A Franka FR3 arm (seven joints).
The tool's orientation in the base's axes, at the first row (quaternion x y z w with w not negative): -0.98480 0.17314 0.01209 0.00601
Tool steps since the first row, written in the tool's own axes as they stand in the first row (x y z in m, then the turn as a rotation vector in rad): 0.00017 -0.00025 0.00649 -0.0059 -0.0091 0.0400; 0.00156 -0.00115 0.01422 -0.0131 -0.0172 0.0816; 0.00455 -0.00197 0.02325 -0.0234 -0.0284 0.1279; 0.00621 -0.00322 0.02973 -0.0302 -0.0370 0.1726; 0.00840 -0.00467 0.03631 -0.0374 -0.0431 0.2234; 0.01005 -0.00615 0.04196 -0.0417 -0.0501 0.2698; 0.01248 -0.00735 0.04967 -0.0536 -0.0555 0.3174
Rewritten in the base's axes. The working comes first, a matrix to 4 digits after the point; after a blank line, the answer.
The tool's axes in the first row as the columns of a matrix, in the base's axes (used below as rounded here):
0.9398 -0.3412 -0.0217
-0.3409 -0.9400 0.0160
-0.0259 -0.0077 -0.9996

0.00010 0.00028 -0.00649 -0.0033 0.0112 -0.0398; 0.00155 0.00078 -0.01425 -0.0082 0.0219 -0.0811; 0.00444 0.00067 -0.02334 -0.0151 0.0367 -0.1270; 0.00629 0.00139 -0.02985 -0.0195 0.0478 -0.1715; 0.00870 0.00211 -0.03648 -0.0253 0.0568 -0.2220; 0.01063 0.00303 -0.04216 -0.0280 0.0656 -0.2682; 0.01316 0.00345 -0.04992 -0.0383 0.0755 -0.3155
